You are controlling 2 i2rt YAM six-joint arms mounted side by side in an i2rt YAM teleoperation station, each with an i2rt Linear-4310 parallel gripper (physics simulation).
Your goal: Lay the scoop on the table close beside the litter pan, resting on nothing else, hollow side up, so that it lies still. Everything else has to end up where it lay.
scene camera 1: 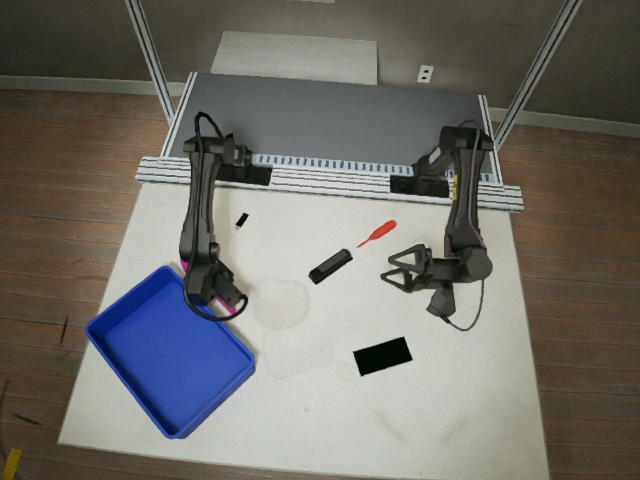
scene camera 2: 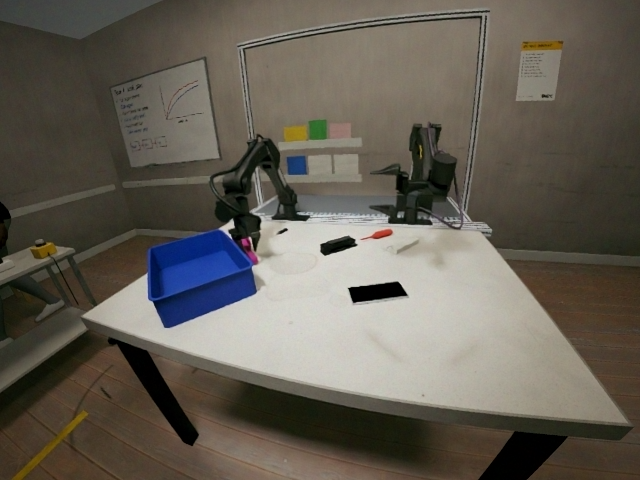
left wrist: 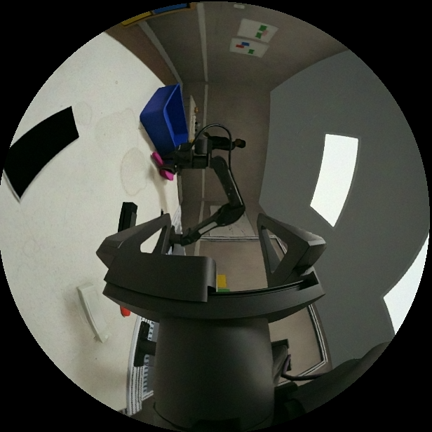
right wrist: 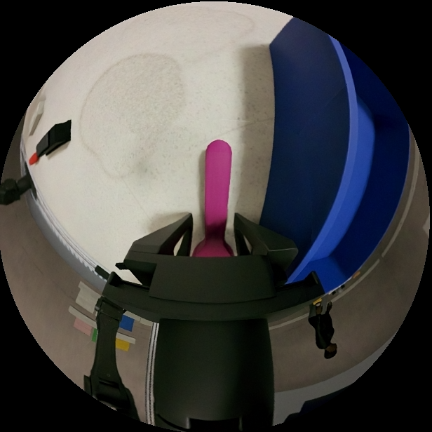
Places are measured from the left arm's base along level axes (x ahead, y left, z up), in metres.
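Where they show: left gripper, between the fingertips: [scene camera 1: 384,268] [scene camera 2: 369,190]; right gripper, between the fingertips: [scene camera 2: 249,253]; left arm's base, origin of its link: [scene camera 1: 419,187] [scene camera 2: 409,222]; right arm's base, origin of its link: [scene camera 1: 241,174] [scene camera 2: 290,218].
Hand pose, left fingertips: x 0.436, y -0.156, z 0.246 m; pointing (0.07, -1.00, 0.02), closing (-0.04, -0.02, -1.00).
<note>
Things, the pixels of their centre, and the offset from my left fingertips.
- magenta scoop, middle of its body: [scene camera 1: 209,284] [scene camera 2: 245,250] 0.015 m back, 0.453 m right, 0.230 m down
- blue litter pan, middle of its body: [scene camera 1: 172,349] [scene camera 2: 197,268] 0.184 m ahead, 0.504 m right, 0.201 m down
- black stapler-like thing, middle of its body: [scene camera 1: 331,264] [scene camera 2: 339,244] 0.112 m back, 0.117 m right, 0.227 m down
- red screwdriver, middle of its body: [scene camera 1: 375,235] [scene camera 2: 376,235] 0.229 m back, 0.011 m left, 0.233 m down
- black flat slab, middle of its body: [scene camera 1: 382,356] [scene camera 2: 377,292] 0.137 m ahead, 0.039 m left, 0.243 m down
- small black stick, middle of its body: [scene camera 1: 241,221] 0.241 m back, 0.404 m right, 0.242 m down
- whitish piece, middle of its body: [scene camera 1: 410,257] [scene camera 2: 403,244] 0.165 m back, 0.117 m left, 0.237 m down
The magenta scoop [scene camera 1: 225,304] [scene camera 2: 250,255] [right wrist: 218,180] lies low at the table beside the blue litter pan [scene camera 1: 170,356] [scene camera 2: 206,304] [left wrist: 162,117] [right wrist: 310,135]. In the right wrist view its handle points away from the gripper, with a strip of table between it and the pan wall. Its bowl is mostly hidden by the gripper, so I cannot tell which way the hollow faces. My right gripper [right wrist: 213,217] is open, a fingertip on each side of the handle with a gap at both. My left gripper [scene camera 1: 386,268] [scene camera 2: 371,190] is open and empty, above the table.
A black stapler-like thing [scene camera 1: 330,266] [scene camera 2: 338,244] and a red screwdriver [scene camera 1: 383,230] [scene camera 2: 381,234] lie mid-table. A black flat slab [scene camera 1: 383,355] [scene camera 2: 377,292] lies nearer the front. A small black stick [scene camera 1: 241,220] lies behind the pan. A whitish piece [scene camera 2: 403,245] [left wrist: 92,312] lies below my left gripper.
</note>
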